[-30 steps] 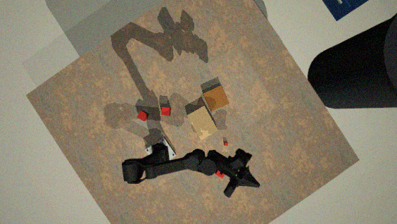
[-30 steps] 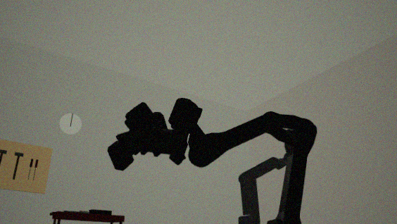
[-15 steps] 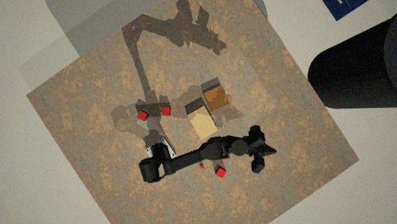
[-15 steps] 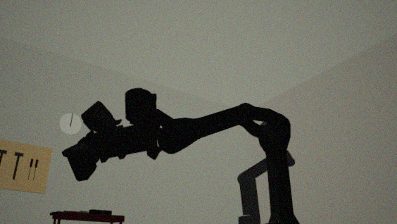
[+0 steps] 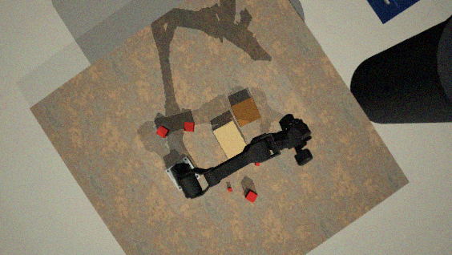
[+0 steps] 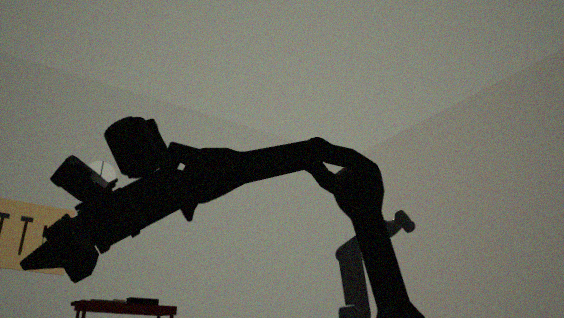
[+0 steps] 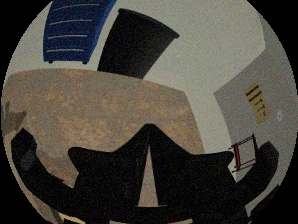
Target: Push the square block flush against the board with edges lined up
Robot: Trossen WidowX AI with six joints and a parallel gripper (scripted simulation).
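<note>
The orange square block lies 210 mm to the left of my gripper tip, 210 mm below it and 140 mm behind it. Round my gripper tip: tan board: 270 mm behind, 210 mm below, 140 mm to the left.
</note>
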